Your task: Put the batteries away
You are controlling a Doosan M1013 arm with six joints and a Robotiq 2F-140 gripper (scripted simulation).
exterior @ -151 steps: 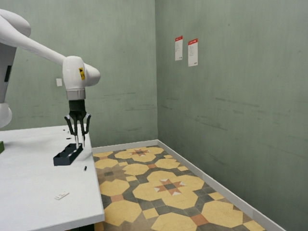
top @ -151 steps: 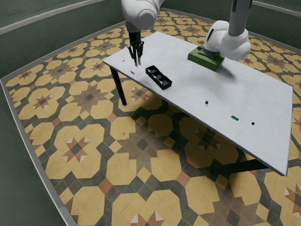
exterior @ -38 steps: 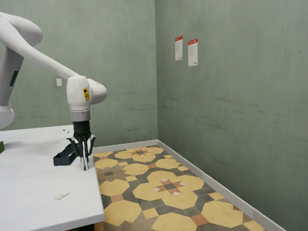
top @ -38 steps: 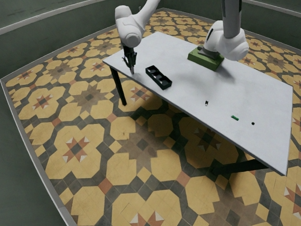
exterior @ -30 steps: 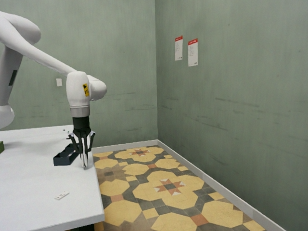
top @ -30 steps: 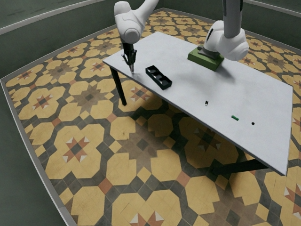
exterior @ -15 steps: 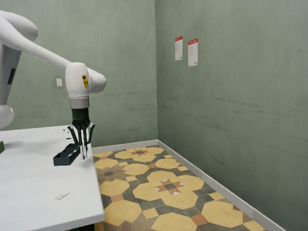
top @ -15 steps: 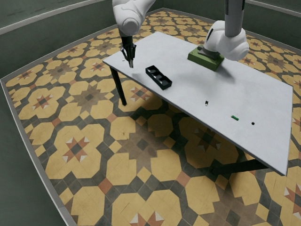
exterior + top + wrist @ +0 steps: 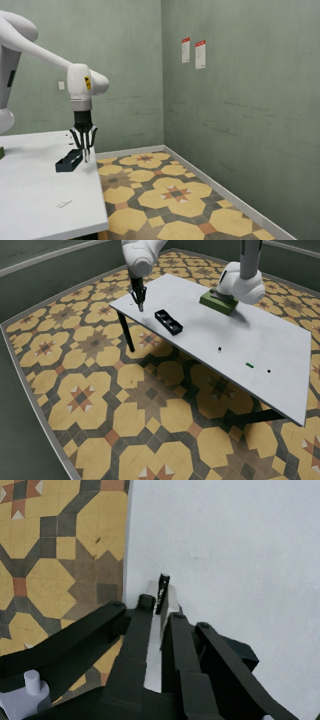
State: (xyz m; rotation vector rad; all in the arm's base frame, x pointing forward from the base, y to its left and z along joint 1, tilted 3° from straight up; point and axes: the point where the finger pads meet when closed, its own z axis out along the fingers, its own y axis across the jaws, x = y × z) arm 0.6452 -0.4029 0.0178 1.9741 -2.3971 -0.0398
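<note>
The green piece is 83 cm to the left of my hand, 10 cm behind it and 9 cm below it. The rest, counted from my hand: white flat piece 23 cm to the right, 10 cm below, 9 cm behind; black bin tray 20 cm to the left, 8 cm below, 7 cm behind.
</note>
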